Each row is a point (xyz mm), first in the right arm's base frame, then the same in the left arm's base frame.
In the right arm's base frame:
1: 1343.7 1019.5 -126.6
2: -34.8 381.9 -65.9
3: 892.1 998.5 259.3
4: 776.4 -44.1 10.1
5: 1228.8 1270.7 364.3
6: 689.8 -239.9 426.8
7: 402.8 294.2 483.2
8: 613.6 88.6 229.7
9: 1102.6 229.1 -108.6
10: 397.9 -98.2 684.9
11: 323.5 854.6 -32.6
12: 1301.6 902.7 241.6
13: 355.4 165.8 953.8
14: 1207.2 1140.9 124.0
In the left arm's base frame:
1: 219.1 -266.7 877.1
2: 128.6 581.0 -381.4
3: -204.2 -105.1 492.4
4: 512.3 -250.6 -300.0
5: -339.9 -331.2 851.6
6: 255.4 -455.6 -633.8
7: -148.7 -69.9 -391.4
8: 221.1 -183.6 -355.6
9: 553.6 -357.1 126.7
10: -106.7 -301.8 -764.5
11: -48.5 442.6 168.6
12: -27.9 -455.9 644.4
13: -473.7 -309.6 -669.2
14: -83.9 -240.0 816.8

